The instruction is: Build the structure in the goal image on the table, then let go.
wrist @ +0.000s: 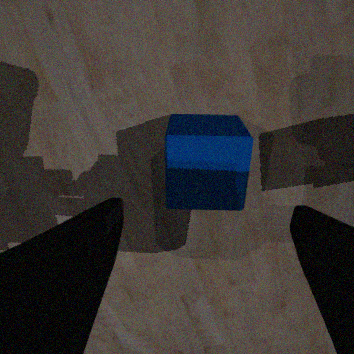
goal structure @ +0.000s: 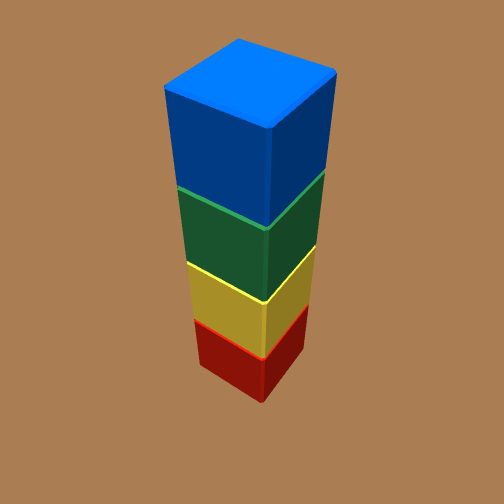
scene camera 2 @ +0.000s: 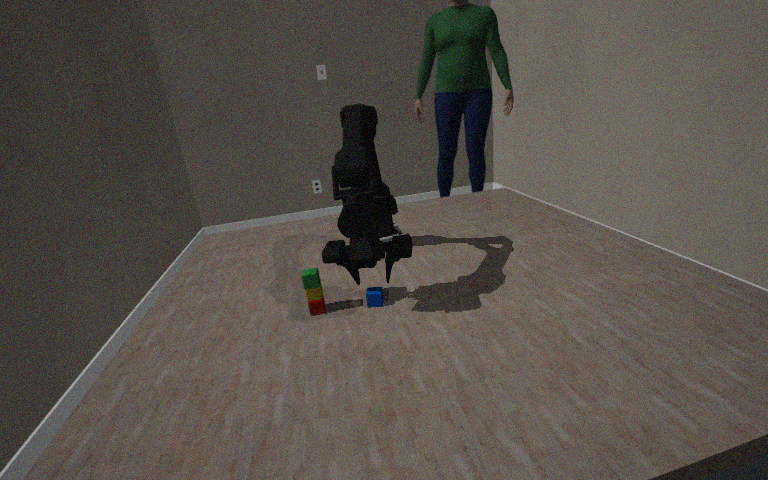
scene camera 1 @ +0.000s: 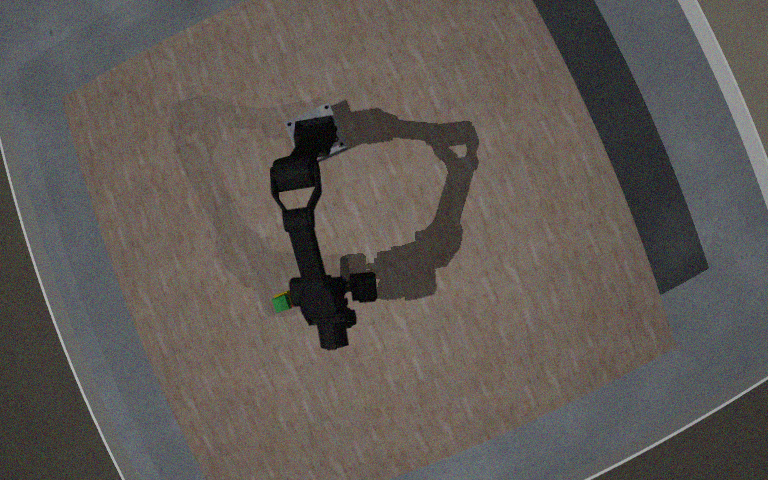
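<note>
A blue cube (scene camera 2: 374, 297) (wrist: 207, 170) sits on the table; in the wrist view it lies ahead of the fingertips, between their lines, roughly square to them. It is hidden under the arm in scene camera 1. A stack stands to its left in scene camera 2: a red cube (scene camera 2: 317, 306) at the bottom, a yellow cube (scene camera 2: 314, 293) on it, and a green cube (scene camera 2: 310, 277) (scene camera 1: 280, 303) on top. My gripper (scene camera 2: 373, 283) (wrist: 208, 213) is open and empty, above the table and a little above the blue cube.
The arm's base plate (scene camera 1: 291, 131) is at the upper middle of scene camera 1. The stack stands close beside the gripper's left side. A person in a green top (scene camera 2: 463, 50) stands at the back right. Arm shadows fall across the wood surface (scene camera 1: 453, 367).
</note>
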